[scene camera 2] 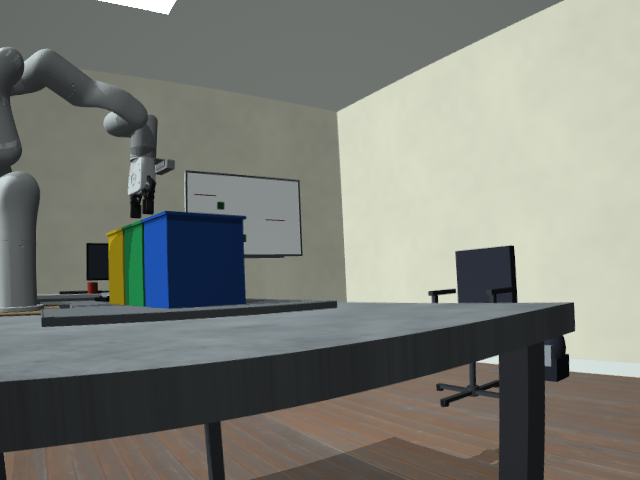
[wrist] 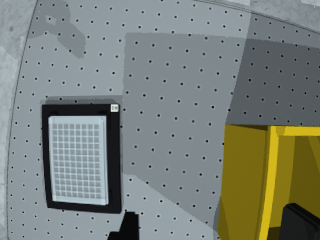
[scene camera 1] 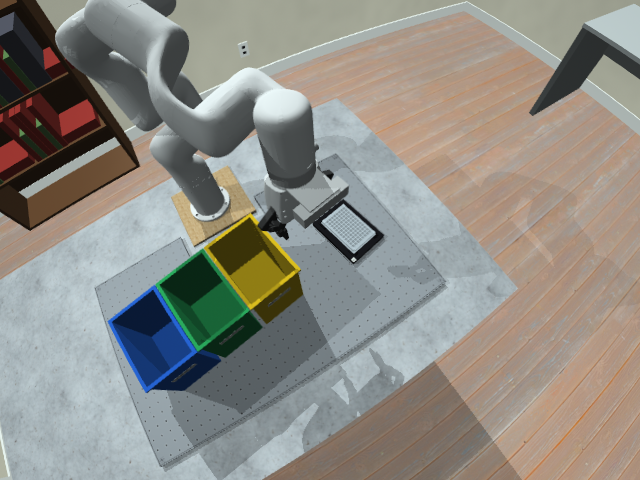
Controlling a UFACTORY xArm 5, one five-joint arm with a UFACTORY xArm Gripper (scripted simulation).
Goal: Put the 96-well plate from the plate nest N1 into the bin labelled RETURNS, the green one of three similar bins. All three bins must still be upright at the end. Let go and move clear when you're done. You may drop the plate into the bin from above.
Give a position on a yellow bin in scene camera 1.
253, 260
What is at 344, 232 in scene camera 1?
A white 96-well plate.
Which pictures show the blue bin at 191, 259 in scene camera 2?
Scene camera 2 and scene camera 1 only.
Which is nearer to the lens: the green bin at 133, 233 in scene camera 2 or the blue bin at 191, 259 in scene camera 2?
The blue bin.
